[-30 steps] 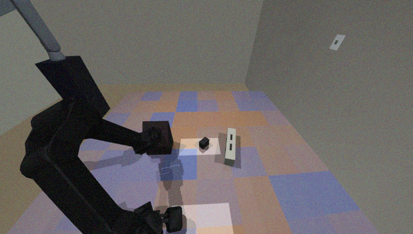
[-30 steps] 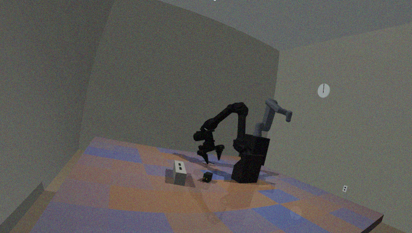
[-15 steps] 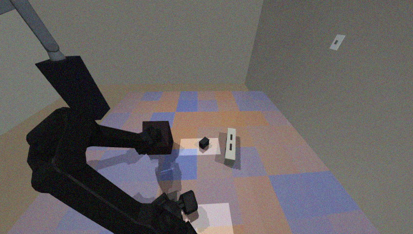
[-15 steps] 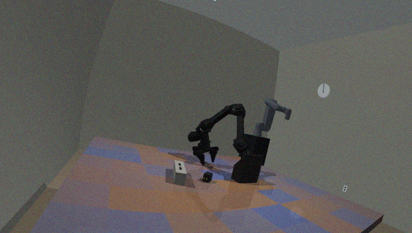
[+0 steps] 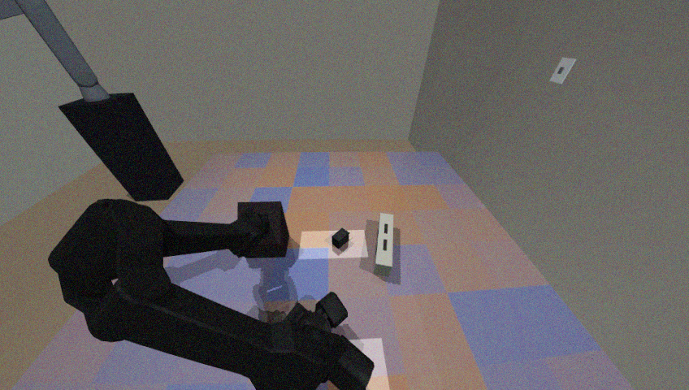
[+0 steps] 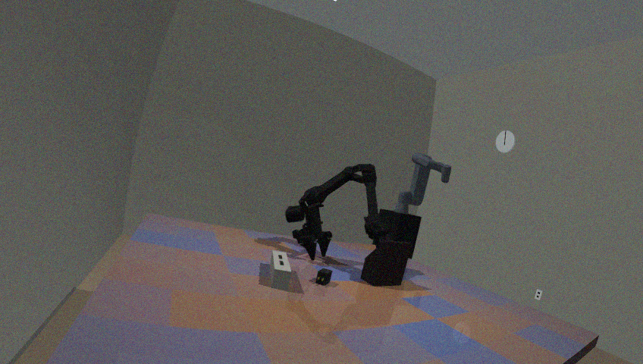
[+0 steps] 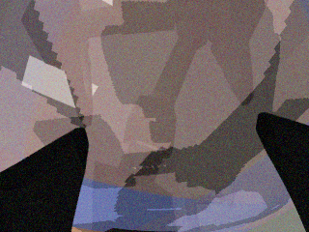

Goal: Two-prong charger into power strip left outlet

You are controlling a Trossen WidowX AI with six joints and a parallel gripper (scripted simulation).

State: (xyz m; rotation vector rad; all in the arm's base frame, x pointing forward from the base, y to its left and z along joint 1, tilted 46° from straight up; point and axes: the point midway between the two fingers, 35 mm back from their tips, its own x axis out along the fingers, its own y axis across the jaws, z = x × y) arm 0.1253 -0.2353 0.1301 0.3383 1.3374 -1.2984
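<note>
Right now the two-prong charger is 13 cm ahead of my gripper tip, 26 cm to the left of it and 1 cm above it.
</note>
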